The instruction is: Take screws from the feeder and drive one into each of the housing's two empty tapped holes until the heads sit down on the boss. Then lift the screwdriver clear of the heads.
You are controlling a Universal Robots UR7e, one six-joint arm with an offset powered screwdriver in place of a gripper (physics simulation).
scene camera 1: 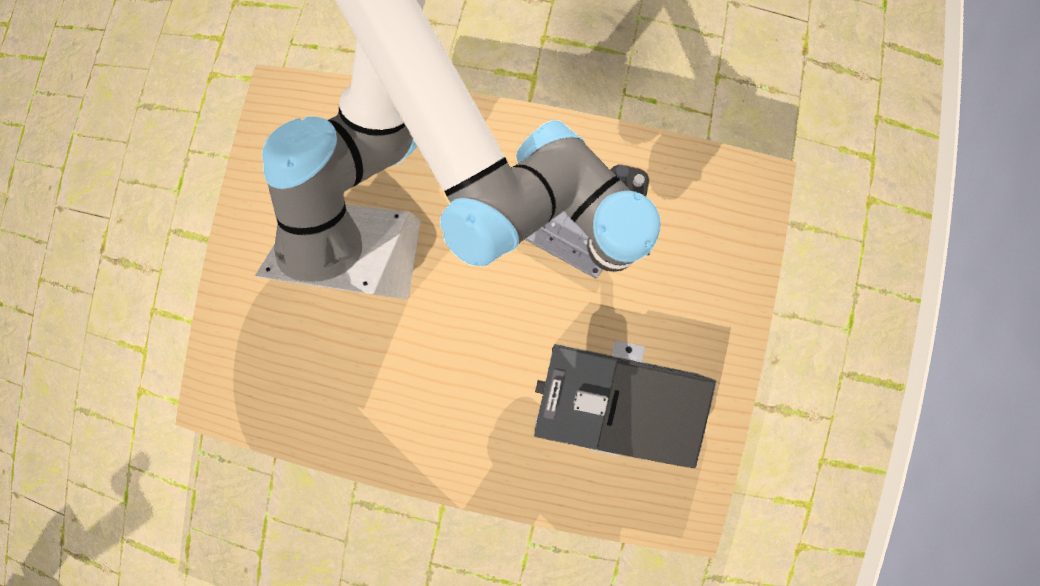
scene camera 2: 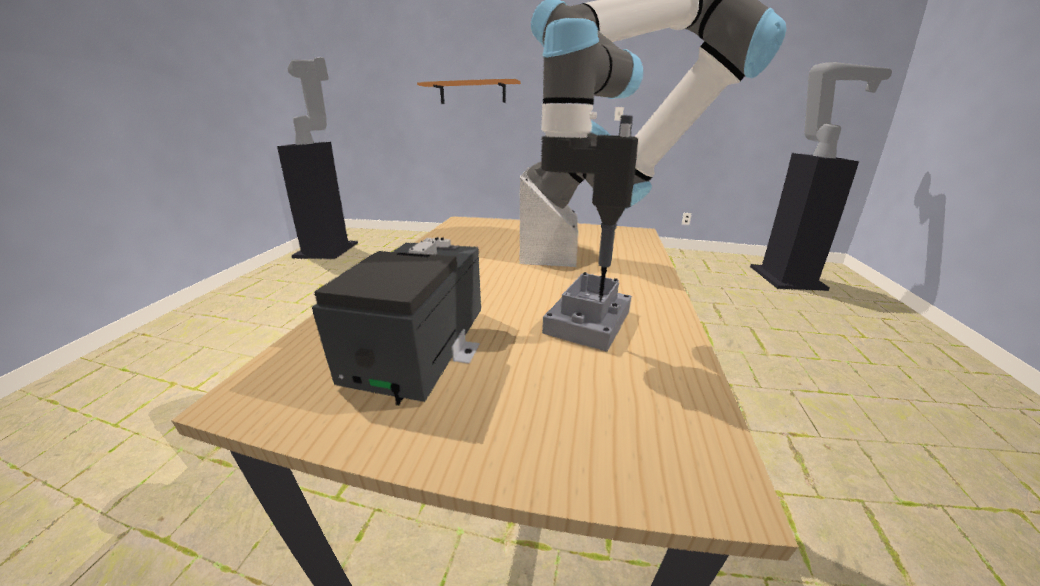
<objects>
A dark screw feeder (scene camera 2: 403,354) is 0.51 m from the lens.
</objects>
